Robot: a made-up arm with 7 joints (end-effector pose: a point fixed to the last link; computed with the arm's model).
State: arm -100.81 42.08 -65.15 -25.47 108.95 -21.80 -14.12
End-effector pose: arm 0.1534 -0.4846 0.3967 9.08 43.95 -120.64
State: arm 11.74 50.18 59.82 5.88 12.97 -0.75 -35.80
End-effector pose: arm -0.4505 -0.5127 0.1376 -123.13 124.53 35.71
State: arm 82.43 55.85 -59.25 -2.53 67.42 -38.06 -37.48
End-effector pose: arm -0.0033 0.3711 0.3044 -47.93 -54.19 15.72
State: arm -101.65 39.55 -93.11 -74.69 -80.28 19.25 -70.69
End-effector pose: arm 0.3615 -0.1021 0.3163 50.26 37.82 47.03
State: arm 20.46 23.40 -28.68 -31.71 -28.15 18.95 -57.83
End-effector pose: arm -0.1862 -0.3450 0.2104 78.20 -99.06 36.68
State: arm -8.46 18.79 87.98 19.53 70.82 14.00 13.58
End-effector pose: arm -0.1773 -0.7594 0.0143 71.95 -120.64 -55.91
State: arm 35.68 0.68 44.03 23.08 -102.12 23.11 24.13
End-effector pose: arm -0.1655 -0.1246 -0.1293 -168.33 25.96 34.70
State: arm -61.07 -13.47 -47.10 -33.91 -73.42 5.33 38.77
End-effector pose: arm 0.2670 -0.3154 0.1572 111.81 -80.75 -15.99
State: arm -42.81 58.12 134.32 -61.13 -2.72 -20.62 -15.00
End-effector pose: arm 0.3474 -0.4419 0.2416 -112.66 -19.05 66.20
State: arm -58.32 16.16 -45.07 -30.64 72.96 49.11 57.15
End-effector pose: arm 0.0869 -0.3879 0.2692 32.12 137.88 5.90
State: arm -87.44 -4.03 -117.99 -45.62 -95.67 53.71 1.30
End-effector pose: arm 0.3498 -0.0849 0.1727 50.66 -63.05 11.86
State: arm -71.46 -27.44 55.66 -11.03 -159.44 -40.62 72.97
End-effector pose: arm 0.5600 -0.3104 0.0200 7.57 74.73 17.38
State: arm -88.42 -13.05 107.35 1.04 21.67 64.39 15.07
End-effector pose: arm 0.6838 -0.1393 0.0617 109.89 29.94 37.12
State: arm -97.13 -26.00 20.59 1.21 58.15 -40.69 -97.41
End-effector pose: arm 0.5209 -0.3543 0.0639 -51.80 45.75 -90.10
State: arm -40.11 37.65 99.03 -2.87 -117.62 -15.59 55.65
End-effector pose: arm 0.1050 -0.7747 0.2194 33.08 117.24 -51.85
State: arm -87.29 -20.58 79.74 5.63 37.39 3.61 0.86
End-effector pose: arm 0.7057 -0.2346 0.0050 168.77 -5.53 -20.72
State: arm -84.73 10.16 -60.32 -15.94 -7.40 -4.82 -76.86
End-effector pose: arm 0.2714 -0.3694 0.2838 98.58 -34.88 140.22
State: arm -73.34 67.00 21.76 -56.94 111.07 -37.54 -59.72
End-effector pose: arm 0.3490 -0.4520 0.8195 -49.41 7.10 -131.35
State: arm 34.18 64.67 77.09 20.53 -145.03 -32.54 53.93
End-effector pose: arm -0.6995 -0.1474 0.3168 -70.83 -120.72 63.65
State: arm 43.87 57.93 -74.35 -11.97 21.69 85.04 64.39
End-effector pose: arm -0.2087 0.0084 0.1838 -165.88 -16.29 -39.95
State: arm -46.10 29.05 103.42 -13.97 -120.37 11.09 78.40
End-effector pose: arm 0.3047 -0.6670 0.2083 48.95 98.06 11.80
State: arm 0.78 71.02 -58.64 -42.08 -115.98 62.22 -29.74
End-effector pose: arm -0.2376 -0.2890 0.2936 73.80 14.11 -64.80
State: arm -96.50 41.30 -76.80 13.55 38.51 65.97 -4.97
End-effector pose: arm 0.1861 -0.5230 0.2515 4.80 -143.92 32.56
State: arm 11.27 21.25 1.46 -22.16 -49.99 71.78 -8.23
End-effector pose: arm -0.1523 -0.3813 0.1310 76.86 -67.05 -13.14
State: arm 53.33 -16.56 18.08 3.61 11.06 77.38 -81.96
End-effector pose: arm -0.0609 -0.3511 -0.1033 73.39 -132.40 22.57
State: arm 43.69 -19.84 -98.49 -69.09 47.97 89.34 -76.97
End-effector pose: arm 0.0411 -0.2210 0.4774 -70.04 -64.84 -84.64
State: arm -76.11 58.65 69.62 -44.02 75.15 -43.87 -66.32
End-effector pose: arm 0.6322 -0.5267 0.5896 -109.80 24.07 -72.31
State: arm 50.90 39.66 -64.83 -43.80 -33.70 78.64 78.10
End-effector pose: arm -0.0929 -0.0678 0.1928 -115.14 -31.83 -59.81
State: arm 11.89 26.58 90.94 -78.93 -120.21 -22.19 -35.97
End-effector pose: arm -0.0541 -0.5079 0.2297 -143.70 -103.40 -3.45
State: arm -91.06 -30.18 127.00 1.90 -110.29 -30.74 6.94
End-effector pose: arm 0.6660 -0.0683 -0.0337 -25.28 123.71 -26.10
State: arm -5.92 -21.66 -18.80 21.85 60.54 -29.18 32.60
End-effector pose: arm 0.1855 -0.1613 -0.1516 25.99 100.72 12.77
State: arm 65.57 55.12 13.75 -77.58 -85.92 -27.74 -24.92
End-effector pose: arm -0.2988 -0.1545 0.2648 -137.28 81.92 40.01
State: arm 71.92 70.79 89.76 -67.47 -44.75 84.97 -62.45
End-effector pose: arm -0.2857 -0.1231 0.2373 135.88 -37.57 64.94
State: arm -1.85 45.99 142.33 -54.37 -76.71 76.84 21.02
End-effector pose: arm 0.0259 -0.5416 0.2054 154.37 28.49 86.00
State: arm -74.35 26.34 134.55 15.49 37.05 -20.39 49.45
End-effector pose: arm 0.5972 -0.6509 0.1258 61.79 5.09 -69.49
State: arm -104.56 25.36 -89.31 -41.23 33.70 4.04 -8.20
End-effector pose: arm 0.1787 -0.2832 0.3511 -39.32 92.55 -140.49
